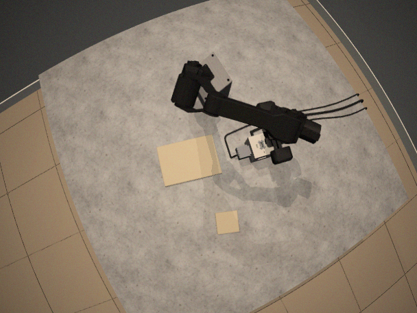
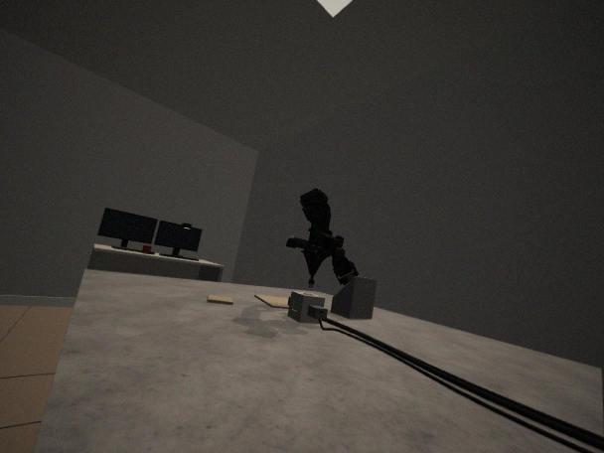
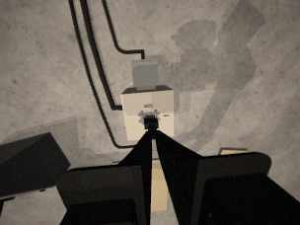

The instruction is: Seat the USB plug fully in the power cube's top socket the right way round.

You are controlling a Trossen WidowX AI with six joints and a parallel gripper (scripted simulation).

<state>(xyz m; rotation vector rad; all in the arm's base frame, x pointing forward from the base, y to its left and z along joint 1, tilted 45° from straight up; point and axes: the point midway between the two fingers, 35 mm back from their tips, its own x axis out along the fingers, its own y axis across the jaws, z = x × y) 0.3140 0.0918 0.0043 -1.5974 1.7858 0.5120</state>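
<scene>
Now: the dark USB plug 20 mm below my gripper tip. Also, from my gripper tip: USB socket: 70 mm below; then large tan pad: 80 mm behind, 240 mm to the right, 130 mm below; then tan square: 180 mm ahead, 220 mm to the right, 130 mm below.
</scene>
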